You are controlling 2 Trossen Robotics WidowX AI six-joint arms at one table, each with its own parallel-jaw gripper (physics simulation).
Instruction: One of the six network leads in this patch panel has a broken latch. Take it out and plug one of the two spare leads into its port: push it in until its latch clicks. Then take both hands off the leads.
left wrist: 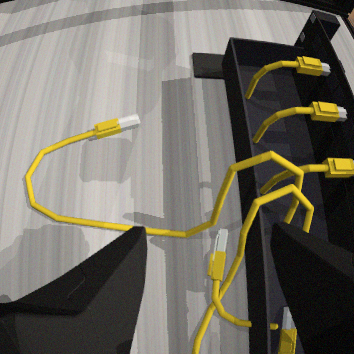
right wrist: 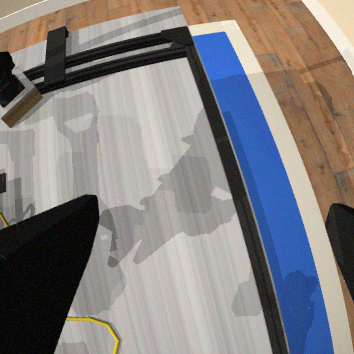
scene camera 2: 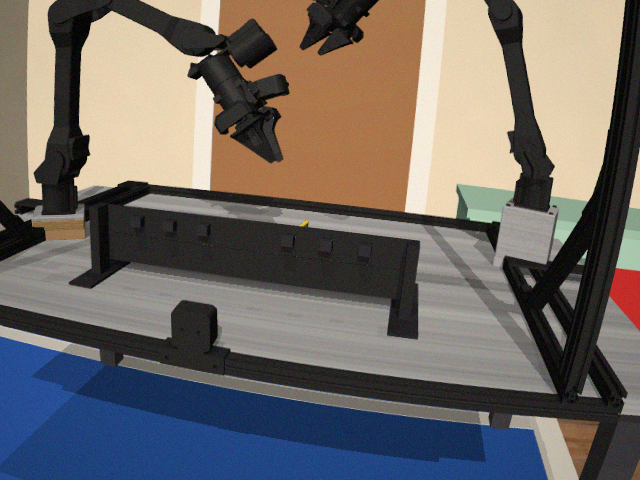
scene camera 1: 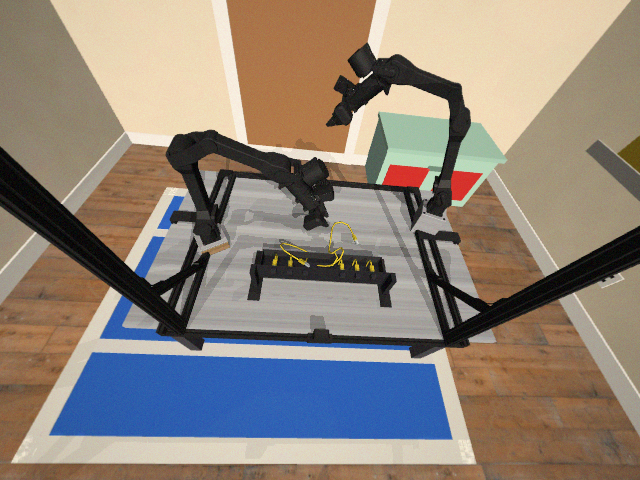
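Pixels of known places: left gripper, fingertip midpoint: (left wrist: 209, 236) (scene camera 2: 277, 161) (scene camera 1: 327, 221); right gripper, fingertip midpoint: (right wrist: 219, 212) (scene camera 2: 310, 51) (scene camera 1: 329, 120); left arm's base, link origin: (right wrist: 8, 90) (scene camera 2: 59, 210) (scene camera 1: 210, 236); right arm's base, link origin: (scene camera 2: 532, 206) (scene camera 1: 434, 209).
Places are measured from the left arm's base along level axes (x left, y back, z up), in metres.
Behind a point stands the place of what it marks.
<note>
The black patch panel (scene camera 1: 320, 274) @(x -0.349, y -0.272, z 0.028 m) (scene camera 2: 248, 258) @(x -0.356, y -0.286, z 0.009 m) (left wrist: 241, 150) spans the table's middle. Five yellow plugs sit along it; three, including this end plug (scene camera 1: 371, 267) @(x -0.421, y -0.435, z 0.051 m) (left wrist: 310, 65) @(x -0.422, y -0.434, z 0.048 m), are at the picture's right in scene camera 1. The third place from the left shows no seated plug. A loose plug (scene camera 1: 302, 262) @(x -0.264, y -0.250, z 0.000 m) (left wrist: 287, 340) @(x -0.257, y -0.255, z 0.004 m) lies there inside the panel's trough. One loose lead's plug (scene camera 1: 355, 239) @(x -0.255, y -0.512, z -0.035 m) (left wrist: 108, 128) @(x -0.244, y -0.513, z -0.035 m) lies behind the panel; another loose plug (left wrist: 217, 262) @(x -0.256, y -0.344, z -0.029 m) is beside the trough wall. My left gripper (scene camera 1: 318, 226) @(x -0.225, y -0.366, z 0.128 m) (scene camera 2: 276, 159) @(x -0.225, y -0.366, z 0.128 m) (left wrist: 209, 236) @(x -0.225, y -0.366, z 0.128 m) is open and empty above and behind the panel. My right gripper (scene camera 1: 330, 124) @(x 0.039, y -0.515, z 0.327 m) (scene camera 2: 311, 50) @(x 0.039, y -0.515, z 0.327 m) (right wrist: 219, 212) @(x 0.039, y -0.515, z 0.327 m) is open, raised high. Latches are too small to judge.
Loose yellow leads cross over the trough's back wall and each other near the middle. The panel stands on two side feet (scene camera 2: 98, 273) @(x -0.256, y -0.072, z -0.039 m) (scene camera 2: 403, 322) @(x -0.512, y -0.457, z -0.040 m). A black frame (scene camera 1: 248, 335) @(x -0.389, y 0.014, z -0.049 m) (scene camera 2: 361, 369) edges the table, with a small black block (scene camera 1: 320, 335) @(x -0.517, y -0.169, z 0.010 m) (scene camera 2: 193, 322) @(x -0.526, y -0.173, z -0.002 m) at the front.
</note>
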